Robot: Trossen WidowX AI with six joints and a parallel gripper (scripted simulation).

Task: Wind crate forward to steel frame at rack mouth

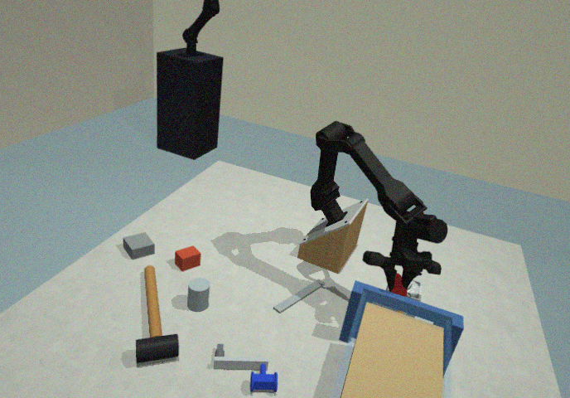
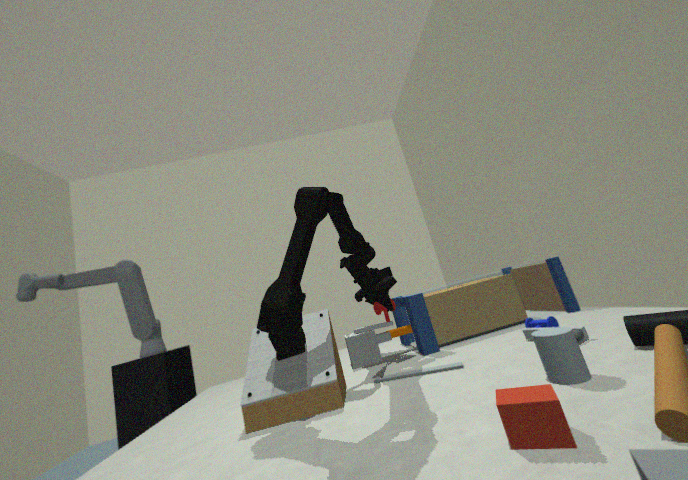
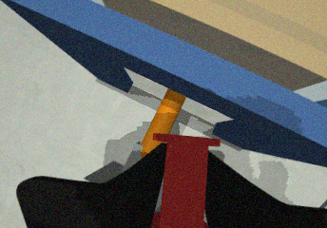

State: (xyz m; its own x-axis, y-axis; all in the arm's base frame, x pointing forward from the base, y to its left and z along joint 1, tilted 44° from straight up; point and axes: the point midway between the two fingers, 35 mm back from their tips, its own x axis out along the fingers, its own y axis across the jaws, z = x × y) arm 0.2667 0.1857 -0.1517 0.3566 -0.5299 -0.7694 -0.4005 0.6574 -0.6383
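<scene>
Right now the red-knobbed crank handle is 50 mm behind my gripper tip and 30 mm below it. The rest, counted from my gripper tip: blue steel frame 40 mm ahead, 30 mm to the left, 20 mm below; then red knob 20 mm behind, 10 mm to the right; then winch 130 mm behind, 10 mm to the left, 100 mm below.
</scene>
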